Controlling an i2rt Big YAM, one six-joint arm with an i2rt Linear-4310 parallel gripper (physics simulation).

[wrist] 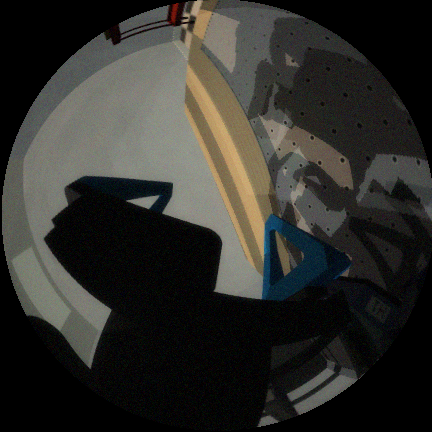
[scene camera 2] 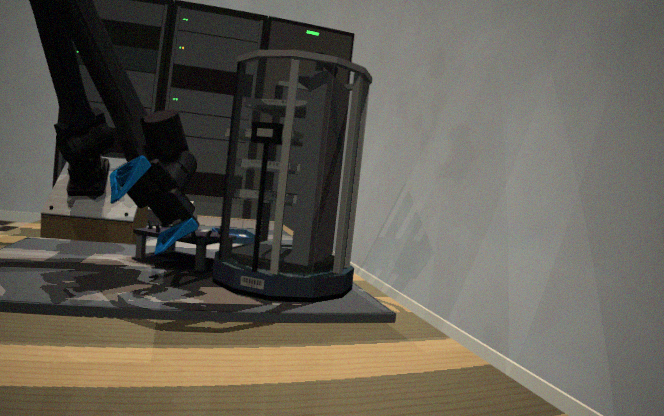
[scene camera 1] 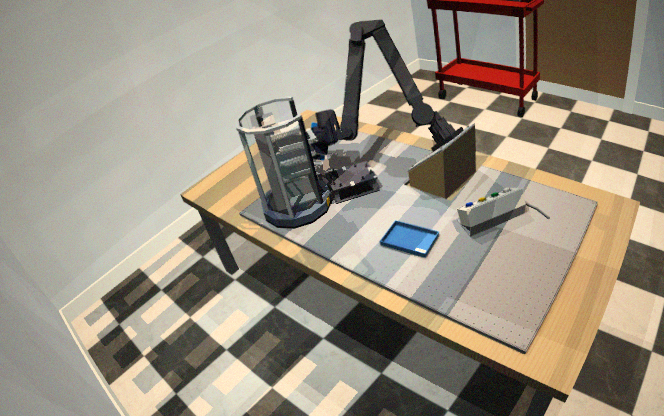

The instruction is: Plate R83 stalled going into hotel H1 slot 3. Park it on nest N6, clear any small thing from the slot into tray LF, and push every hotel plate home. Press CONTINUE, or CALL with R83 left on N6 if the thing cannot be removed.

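Places are measured from the arm's base along level axes (x ahead, y left, z up), in centimetres.
Where they show: gripper, fingertip midpoint: [wrist: 220,203] [scene camera 2: 137,228]; arm's base, origin of the base link: [scene camera 2: 89,178] [scene camera 1: 448,140].
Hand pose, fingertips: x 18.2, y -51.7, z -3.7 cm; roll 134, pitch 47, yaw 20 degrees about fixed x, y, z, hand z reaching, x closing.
Each offset is from my fingertips to the top centre of the thing. "spot": to the spot under its first point. Level surfaces: height alone.
The hotel [scene camera 1: 295,218] [scene camera 2: 300,287] [wrist: 378,308], a glazed round cabinet on a dark blue base, stands upright at the table's corner. Several light plates [scene camera 1: 295,161] [scene camera 2: 260,164] sit stacked in its slots; I cannot tell which is R83 or see a small thing in slot 3. A low dark stand with pegs @(spot: dy +28.2, dx +8.0, dz -3.8 cm) [scene camera 1: 356,179] [scene camera 2: 204,235], probably the nest, stands beside it. The blue tray @(dy +57.9, dx +20.3, dz -8.1 cm) [scene camera 1: 409,239] lies on the mat. My gripper [scene camera 1: 316,141] [scene camera 2: 138,222] [wrist: 220,203] is open and empty, low beside the hotel; in scene camera 2 its lower blue finger overlaps the stand.
A white box with coloured buttons @(dy +76.2, dx -1.7, dz -1.4 cm) [scene camera 1: 487,207] stands beyond the tray, a cable at its end. The arm's wooden base block [scene camera 1: 460,165] stands behind. The mat @(dz -9.8 cm) [scene camera 1: 540,270] has an edge near the table's front. A red cart [scene camera 1: 485,75] and dark racks [scene camera 2: 310,45] stand behind.
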